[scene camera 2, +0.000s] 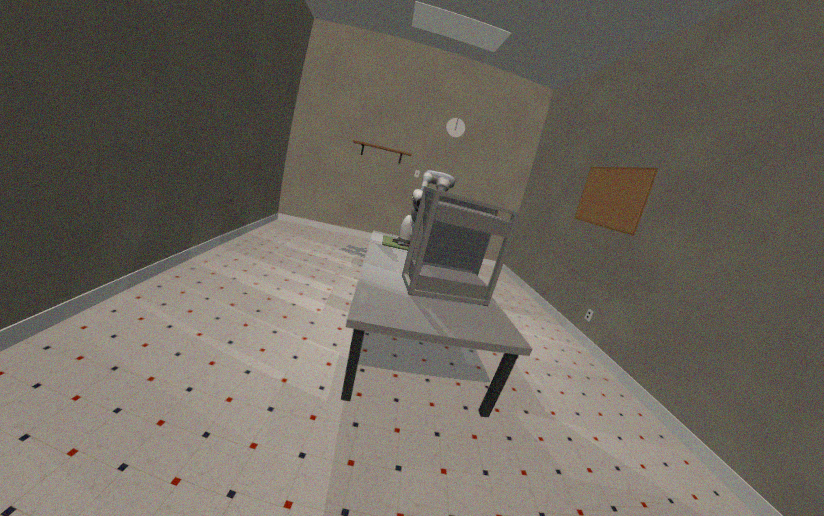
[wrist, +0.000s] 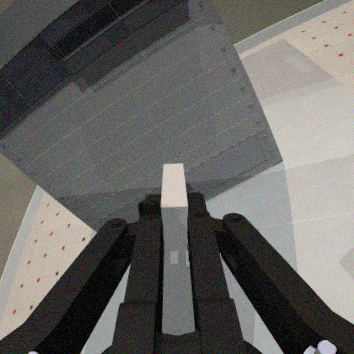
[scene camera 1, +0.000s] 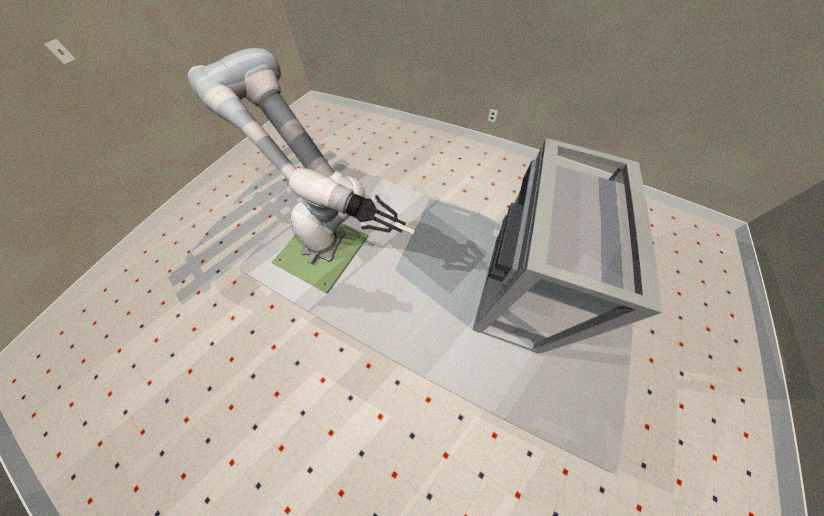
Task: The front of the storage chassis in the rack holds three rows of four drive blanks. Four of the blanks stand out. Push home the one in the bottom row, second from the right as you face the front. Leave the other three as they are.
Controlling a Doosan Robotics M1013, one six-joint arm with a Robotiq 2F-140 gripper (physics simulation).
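Places are measured from the arm's base along level axes (x ahead, y left, z up), in metres.
Pixels of known places: gripper, fingertip midpoint: point(wrist: 173, 181) point(scene camera 1: 413, 232); arm's base, link origin: point(scene camera 2: 405, 243) point(scene camera 1: 323, 243).
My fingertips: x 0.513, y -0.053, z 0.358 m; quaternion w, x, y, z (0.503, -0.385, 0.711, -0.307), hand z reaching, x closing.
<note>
Ahead of a thing's pixels: the offset from my fingertips to its top centre. "spot": to the spot under its first point. Level surfaces: height alone.
My gripper point(scene camera 1: 398, 224) point(wrist: 173, 181) is shut. A pale square bar point(scene camera 1: 408, 229) point(wrist: 174, 185) sticks out between its fingers past the tips. The gripper is in front of the rack {dx +0.470, dy +0.060, dz +0.220 m} point(scene camera 1: 540, 212) point(scene camera 2: 498, 267), well apart from it, with the bar pointing toward the rack's front. In the wrist view the dark drive blanks point(wrist: 135, 37) run diagonally across the upper left, above the bar's tip, partly cut off by the frame. Some stand out with stepped lower edges; I cannot tell each one's row and place. In scene camera 2 the rack hides their faces.
A grey panelled front {spot: dx +0.325, dy +0.021, dz -0.086 m} point(wrist: 150, 115) with screws along its edge lies below the blanks. The rack stands on a light grey table {dz -0.367 m} point(scene camera 1: 474, 370) point(scene camera 2: 437, 328). The arm's base is on a green plate point(scene camera 1: 297, 270) point(scene camera 2: 394, 244). The rack's posts and rails frame the chassis.
</note>
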